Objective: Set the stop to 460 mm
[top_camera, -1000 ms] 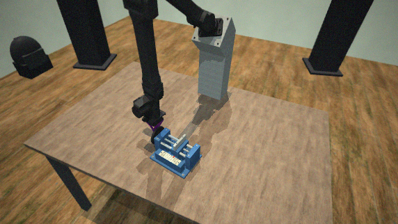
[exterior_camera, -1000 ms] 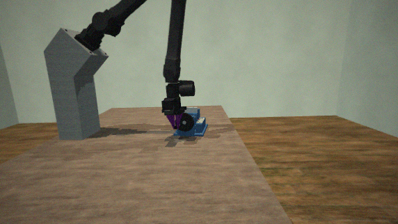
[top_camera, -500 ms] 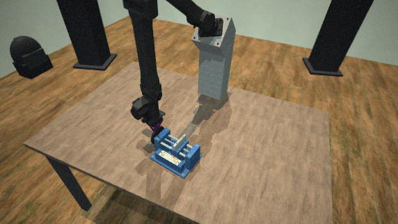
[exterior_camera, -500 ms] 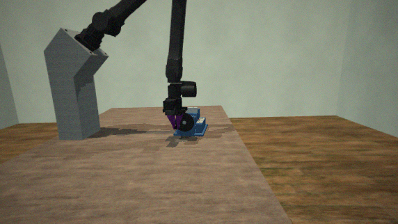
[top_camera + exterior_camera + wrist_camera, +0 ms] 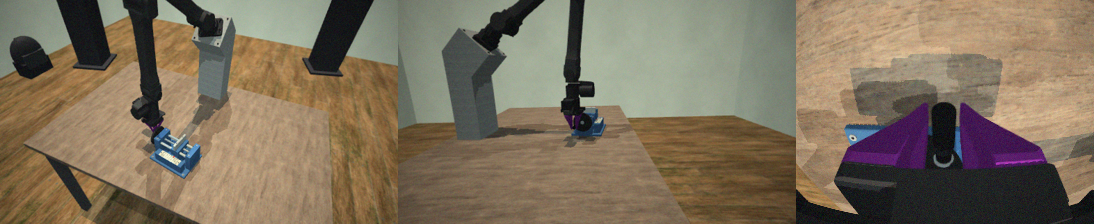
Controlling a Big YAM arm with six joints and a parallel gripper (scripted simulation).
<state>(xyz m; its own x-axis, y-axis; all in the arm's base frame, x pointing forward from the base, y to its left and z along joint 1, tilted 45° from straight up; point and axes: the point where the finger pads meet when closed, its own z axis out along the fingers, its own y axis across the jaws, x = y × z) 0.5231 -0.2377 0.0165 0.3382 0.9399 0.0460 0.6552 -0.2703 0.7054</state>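
Now: the dark handle 1 cm ahead of my hand and 1 cm to the left of it. From my hand the other things lie so: black handwheel 2 cm ahead, 2 cm to the left; stop fixture 12 cm ahead, 14 cm to the left, 3 cm above.
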